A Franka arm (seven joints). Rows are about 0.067 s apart.
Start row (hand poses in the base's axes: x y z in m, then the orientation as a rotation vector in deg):
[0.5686 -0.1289 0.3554 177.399 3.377 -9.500]
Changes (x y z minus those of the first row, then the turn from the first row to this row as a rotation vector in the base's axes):
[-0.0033 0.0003 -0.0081 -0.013 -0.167 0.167]
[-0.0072 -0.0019 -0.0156 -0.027 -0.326 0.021]
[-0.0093 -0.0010 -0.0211 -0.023 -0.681 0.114]
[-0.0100 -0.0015 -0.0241 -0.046 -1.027 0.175]
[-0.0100 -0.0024 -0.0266 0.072 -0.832 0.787]
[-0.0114 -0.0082 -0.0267 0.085 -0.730 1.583]
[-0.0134 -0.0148 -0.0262 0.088 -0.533 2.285]
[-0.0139 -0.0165 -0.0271 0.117 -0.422 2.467]
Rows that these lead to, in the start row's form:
[0.5653 -0.1286 0.3473 177.383 3.629 -9.235]
[0.5614 -0.1308 0.3398 177.391 3.396 -8.994]
[0.5593 -0.1299 0.3343 177.408 3.529 -8.441]
[0.5586 -0.1304 0.3313 177.398 3.610 -7.902]
[0.5586 -0.1313 0.3288 177.452 4.575 -8.185]
[0.5572 -0.1371 0.3287 177.382 5.811 -8.316]
[0.5552 -0.1437 0.3292 177.299 6.902 -8.597]
[0.5547 -0.1454 0.3283 177.301 7.191 -8.763]

